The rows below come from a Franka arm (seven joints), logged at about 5 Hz.
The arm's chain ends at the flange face. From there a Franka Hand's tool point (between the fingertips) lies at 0.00 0.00 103.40 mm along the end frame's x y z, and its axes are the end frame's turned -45 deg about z.
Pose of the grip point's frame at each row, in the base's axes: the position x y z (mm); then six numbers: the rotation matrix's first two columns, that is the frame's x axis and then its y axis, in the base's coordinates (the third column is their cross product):
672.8, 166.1, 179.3, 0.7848, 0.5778, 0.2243, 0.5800, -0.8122, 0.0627
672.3, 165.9, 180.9, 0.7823, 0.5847, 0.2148, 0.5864, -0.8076, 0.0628
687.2, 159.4, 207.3, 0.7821, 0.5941, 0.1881, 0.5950, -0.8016, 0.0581
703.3, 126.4, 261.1, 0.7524, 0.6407, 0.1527, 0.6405, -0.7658, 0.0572
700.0, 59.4, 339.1, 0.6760, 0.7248, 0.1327, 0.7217, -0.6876, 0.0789
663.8, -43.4, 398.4, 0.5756, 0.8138, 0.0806, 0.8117, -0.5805, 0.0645
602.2, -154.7, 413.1, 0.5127, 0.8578, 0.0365, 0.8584, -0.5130, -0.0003
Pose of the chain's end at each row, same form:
650.2, 157.7, 279.9, 0.9651, -0.1657, 0.2029, -0.1448, -0.9829, -0.1143
650.6, 158.0, 281.7, 0.9678, -0.1576, 0.1963, -0.1385, -0.9845, -0.1075
668.0, 152.5, 308.7, 0.9738, -0.1467, 0.1741, -0.1323, -0.9869, -0.0919
687.4, 120.7, 363.1, 0.9849, -0.0885, 0.1484, -0.0791, -0.9945, -0.0675
684.7, 55.0, 441.2, 0.9883, 0.0263, 0.1496, 0.0323, -0.9987, -0.0380
653.5, -46.3, 501.3, 0.9810, 0.1650, 0.1026, 0.1669, -0.9859, -0.0114
600.3, -158.0, 516.4, 0.9695, 0.2438, 0.0256, 0.2444, -0.9693, -0.0260

